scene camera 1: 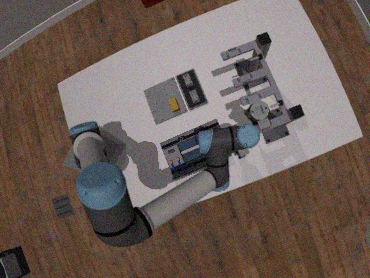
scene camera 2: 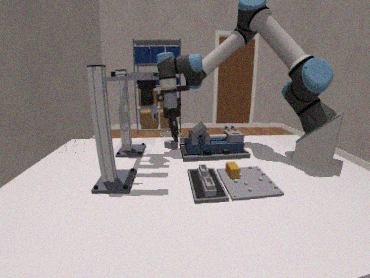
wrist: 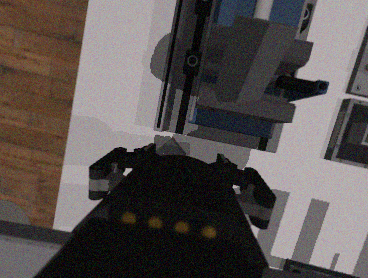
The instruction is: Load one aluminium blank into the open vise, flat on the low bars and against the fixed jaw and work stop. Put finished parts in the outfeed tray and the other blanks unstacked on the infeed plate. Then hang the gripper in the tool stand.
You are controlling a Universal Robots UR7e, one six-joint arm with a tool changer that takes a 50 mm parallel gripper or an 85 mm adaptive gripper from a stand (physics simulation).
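Places are measured from the arm's base along level axes (x down, y right, z back), in centimetres.
Where they show: arm's base, origin of the base link: (scene camera 2: pixel 321 124).
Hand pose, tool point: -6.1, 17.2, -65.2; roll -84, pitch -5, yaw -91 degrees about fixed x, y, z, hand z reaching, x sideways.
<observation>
Each offset is from my tool point to the top centre of the thing, as dx, dy, dz. "spot": to the spot under its first point.
My gripper (scene camera 2: pixel 174 142) (wrist: pixel 186 154) points down, low beside the vise's near end in the wrist view. Its fingers are open around or just above a small grey block @(+19.4, +2.9, +0.0) (scene camera 2: pixel 170 145) (wrist: pixel 171 145), which is partly hidden behind the gripper body in the wrist view. The vise @(+12.8, -3.9, +19.6) (scene camera 1: pixel 172 156) (scene camera 2: pixel 215 146) (wrist: pixel 235 125) carries a tilted grey piece @(+7.9, -3.6, +12.9) (scene camera 2: pixel 200 133) (wrist: pixel 260 62); whether it is a blank or part of the vise I cannot tell. Two grey parts with pockets @(spot: +20.0, -37.2, +11.3) (scene camera 1: pixel 187 79) (scene camera 2: pixel 209 186) sit in the outfeed tray @(spot: +22.0, -42.0, +11.5) (scene camera 2: pixel 212 200). The infeed plate @(+21.9, -32.1, +25.7) (scene camera 1: pixel 162 105) (scene camera 2: pixel 255 188) lies beside it.
A yellow block @(+18.3, -27.7, +21.6) (scene camera 1: pixel 174 104) (scene camera 2: pixel 232 170) stands on the infeed plate. The tool stand (scene camera 1: pixel 263 42) (scene camera 2: pixel 100 125) rises beyond the vise's end, with a second gripper (scene camera 2: pixel 146 92) hanging in it. A dark handle @(spot: +13.2, -9.9, +12.5) (wrist: pixel 302 87) sticks out from the vise's side.
</observation>
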